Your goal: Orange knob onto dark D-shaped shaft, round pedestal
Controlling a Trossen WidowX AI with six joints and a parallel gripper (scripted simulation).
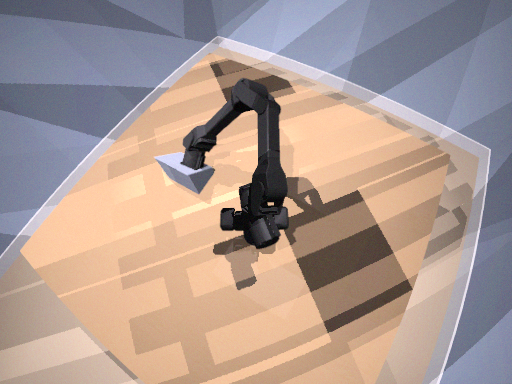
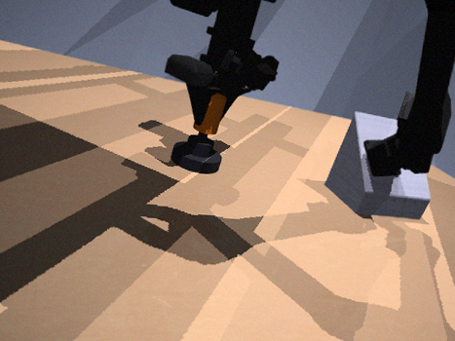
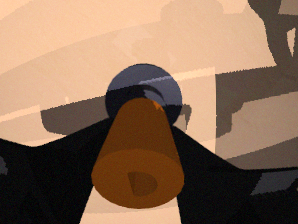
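My gripper tip is 20 mm below the orange knob. Round my gripper tip: dark pedestal (40 mm below).
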